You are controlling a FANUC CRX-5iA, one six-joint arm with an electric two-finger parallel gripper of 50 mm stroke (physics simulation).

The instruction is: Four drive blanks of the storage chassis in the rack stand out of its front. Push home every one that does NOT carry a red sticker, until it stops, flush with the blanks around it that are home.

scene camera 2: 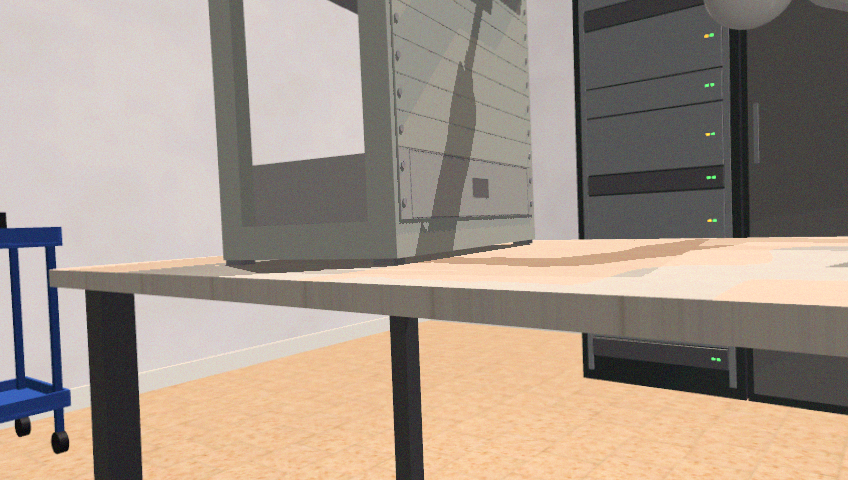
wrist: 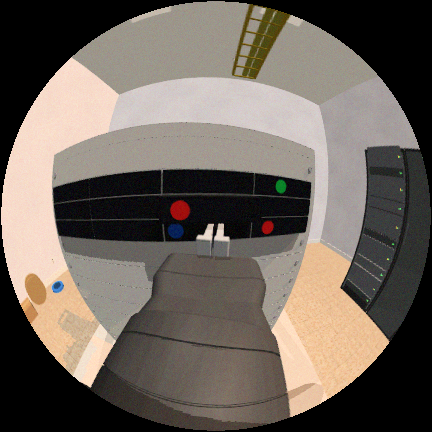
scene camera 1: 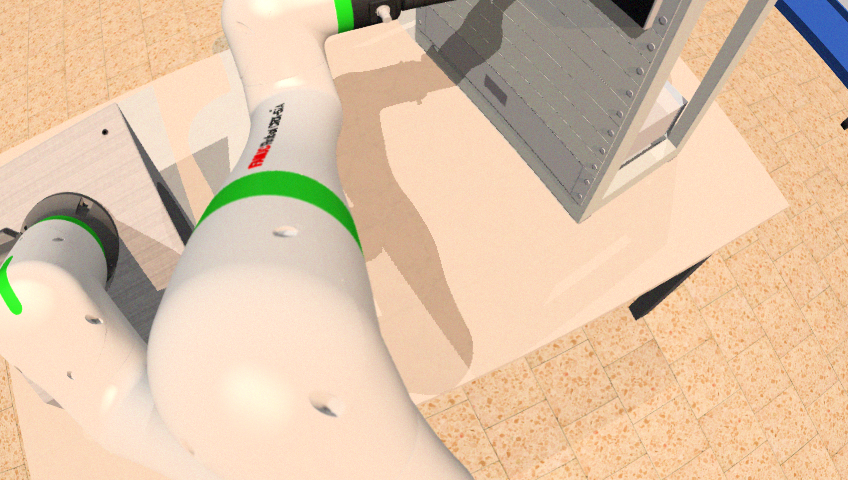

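The black storage chassis sits in the grey rack, with three rows of blanks. In the wrist view a large red sticker is on the centre blank, which stands out of the front. A blue sticker is on the lower middle blank, a smaller red sticker on the lower right one and a green sticker on the upper right one. How far these three stand out is unclear. My gripper is shut and empty, its tips before the lower middle blank, right of the blue sticker; contact cannot be told.
Grey filler panels lie below the chassis. The rack stands on a table. Dark server cabinets stand beyond, to the right. A blue cart stands behind the table.
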